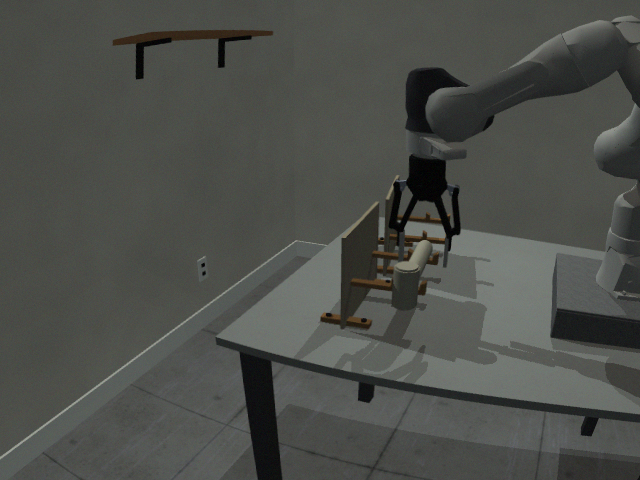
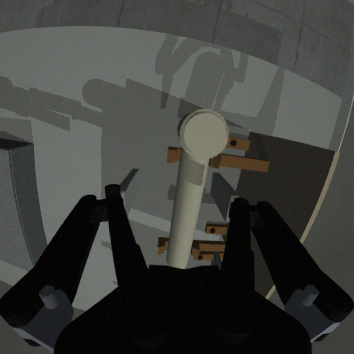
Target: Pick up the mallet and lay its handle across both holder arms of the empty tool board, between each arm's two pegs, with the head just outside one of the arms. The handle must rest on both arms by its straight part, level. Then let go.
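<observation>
The cream mallet (image 1: 406, 286) (image 2: 186, 215) lies with its handle across both arms of the near tool board (image 1: 356, 263) (image 2: 295, 185), between the pegs. Its thick head stands upright just outside the nearer arm (image 1: 369, 283) (image 2: 245, 163). My gripper (image 1: 423, 258) (image 2: 175, 180) points down over this board and is open, with one finger on each side of the handle and nothing gripped. The empty tool board (image 1: 388, 227) stands behind, with two bare pegged arms, the nearer (image 1: 413, 238) and the farther (image 1: 413, 219). The near board hides part of it.
Both boards stand on a grey table (image 1: 289, 315) (image 2: 65, 60), near its wall-side edge. The near board's wooden foot (image 1: 345, 320) shows at its front end. The robot's dark base block (image 1: 589, 304) (image 2: 17, 200) is across the table. A wall shelf (image 1: 206, 34) hangs at upper left.
</observation>
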